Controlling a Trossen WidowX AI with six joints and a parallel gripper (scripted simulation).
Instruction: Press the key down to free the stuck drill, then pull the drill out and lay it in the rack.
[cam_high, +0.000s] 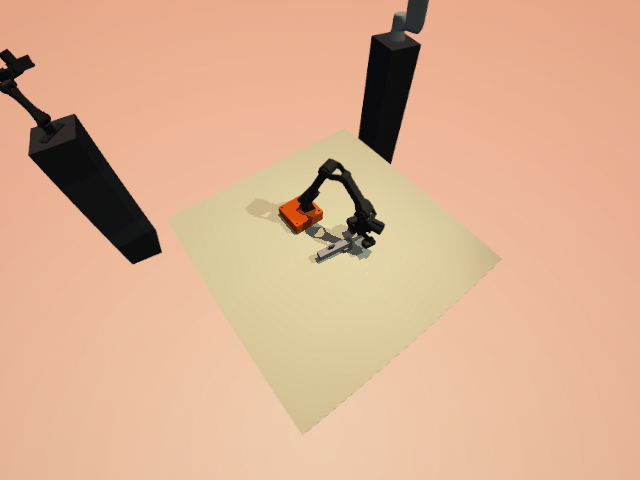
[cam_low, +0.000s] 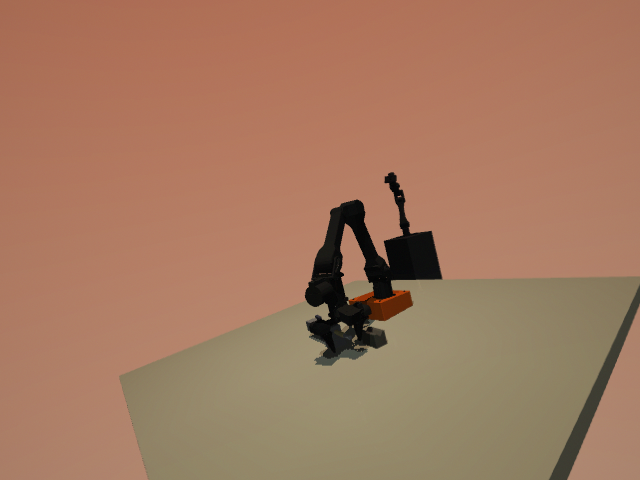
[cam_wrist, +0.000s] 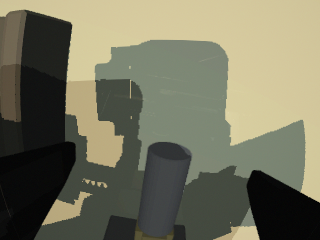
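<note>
The drill is 4 cm to the right of my gripper tip and 3 cm above it. The rest, counted from my gripper tip: light grey holder block 14 cm to the right, 2 cm above; rack 8 cm behind, 3 cm to the left; dark key 16 cm to the right, 4 cm above.
</note>
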